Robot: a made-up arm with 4 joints.
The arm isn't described. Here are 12 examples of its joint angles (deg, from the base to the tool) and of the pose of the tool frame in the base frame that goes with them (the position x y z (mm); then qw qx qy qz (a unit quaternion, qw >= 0)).
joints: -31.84 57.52 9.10 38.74
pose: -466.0 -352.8 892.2 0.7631 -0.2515 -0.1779 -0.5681
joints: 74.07 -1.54 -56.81 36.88
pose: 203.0 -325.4 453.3 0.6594 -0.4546 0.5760 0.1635
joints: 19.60 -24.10 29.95 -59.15
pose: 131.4 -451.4 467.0 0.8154 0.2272 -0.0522 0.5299
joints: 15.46 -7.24 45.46 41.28
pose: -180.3 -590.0 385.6 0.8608 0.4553 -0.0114 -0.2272
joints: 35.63 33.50 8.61 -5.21
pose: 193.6 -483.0 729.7 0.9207 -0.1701 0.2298 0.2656
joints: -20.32 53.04 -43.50 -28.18
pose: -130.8 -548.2 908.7 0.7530 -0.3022 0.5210 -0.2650
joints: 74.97 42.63 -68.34 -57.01
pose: 270.9 -204.6 348.7 0.2006 -0.4864 0.7266 0.4418
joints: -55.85 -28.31 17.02 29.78
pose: -359.2 -476.4 295.5 0.7105 0.4513 -0.3225 -0.4330
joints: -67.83 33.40 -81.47 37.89
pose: -477.9 -291.6 818.7 0.2923 -0.0694 0.3978 -0.8669
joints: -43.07 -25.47 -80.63 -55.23
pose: -46.9 -533.8 286.5 0.7766 0.2575 0.5157 0.2543
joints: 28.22 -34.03 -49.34 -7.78
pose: 28.0 -439.5 245.6 0.6843 0.1064 0.6654 0.2786
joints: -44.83 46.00 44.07 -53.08
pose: -295.8 -367.7 965.3 0.8789 -0.4688 -0.0483 0.0733
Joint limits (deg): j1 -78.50..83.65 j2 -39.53..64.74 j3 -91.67..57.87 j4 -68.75..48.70
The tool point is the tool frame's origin. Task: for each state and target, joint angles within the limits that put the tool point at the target. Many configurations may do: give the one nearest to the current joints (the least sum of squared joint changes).
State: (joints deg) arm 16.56 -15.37 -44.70 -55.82
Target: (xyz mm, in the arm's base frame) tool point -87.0 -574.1 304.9
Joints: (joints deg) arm -17.67 -5.52 -91.67 -58.92
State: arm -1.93 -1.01 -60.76 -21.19
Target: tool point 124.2 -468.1 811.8
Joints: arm 23.35 38.65 -65.64 10.41
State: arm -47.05 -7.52 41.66 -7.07
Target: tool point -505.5 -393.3 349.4
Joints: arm -73.45 -3.82 29.16 35.56
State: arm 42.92 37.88 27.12 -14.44
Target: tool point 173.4 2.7 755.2
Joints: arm 62.66 64.74 35.24 -64.86
